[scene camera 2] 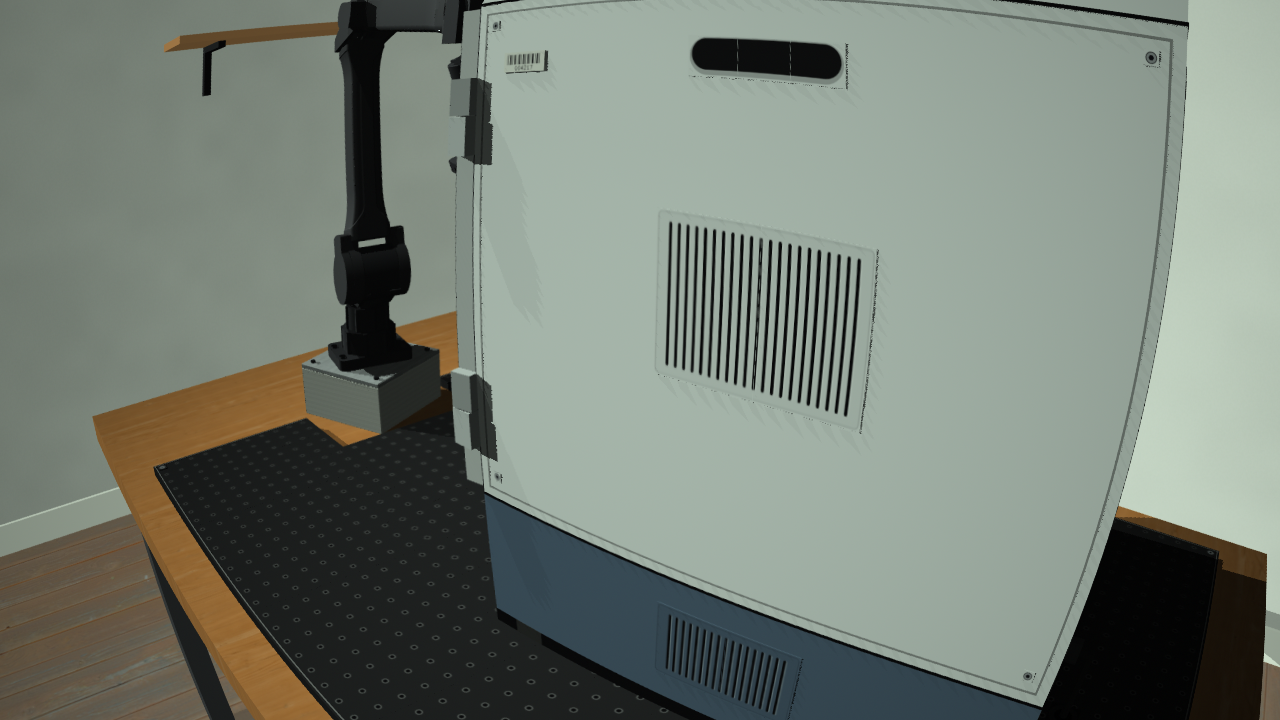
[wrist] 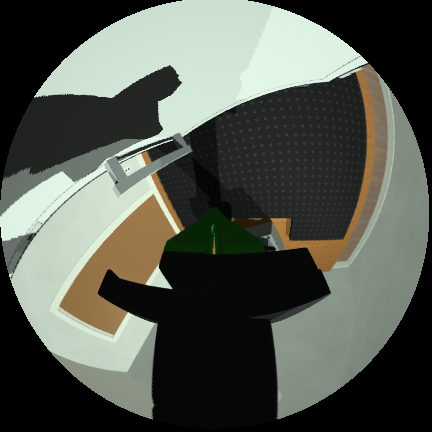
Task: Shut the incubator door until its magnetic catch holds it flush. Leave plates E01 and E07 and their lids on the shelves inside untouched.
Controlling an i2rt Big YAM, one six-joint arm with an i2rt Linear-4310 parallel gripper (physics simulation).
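Pixels of known places: gripper, fingertip midpoint: (wrist: 213,212); arm's base, link origin: (scene camera 2: 369,356).
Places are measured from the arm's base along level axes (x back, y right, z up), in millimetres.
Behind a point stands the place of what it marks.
The incubator (scene camera 2: 939,179) @[x -904, y -11, z 355 mm] stands with its vented side towards scene camera 2. Its door (scene camera 2: 466,268) @[x -569, y 83, z 250 mm] (wrist: 200,50) shows there as a narrow edge beside the hinges, roughly in line with the cabinet front; whether it is flush cannot be told. In the wrist view the door's pale face lies ahead, with arm shadows on it, and its grey bar handle (wrist: 159,166) @[x -408, y -157, z 206 mm] is at centre left. My gripper (wrist: 213,212) @[x -369, y -77, z 231 mm] is shut and empty, its green fingertips together, below and right of the handle in that view. The fingers are hidden in scene camera 2. Plates E01 and E07 and their lids are hidden.
The arm's grey base block (scene camera 2: 344,394) @[x -53, y 61, z -30 mm] stands at the back of the wooden table (scene camera 2: 205,402) @[x 162, y 278, z -76 mm]. A black perforated mat (scene camera 2: 313,519) @[x -321, y 191, z -64 mm] (wrist: 300,150) @[x -388, y 72, z -64 mm] lies under and in front of the incubator. A wooden wall shelf (scene camera 2: 259,37) is behind the arm.
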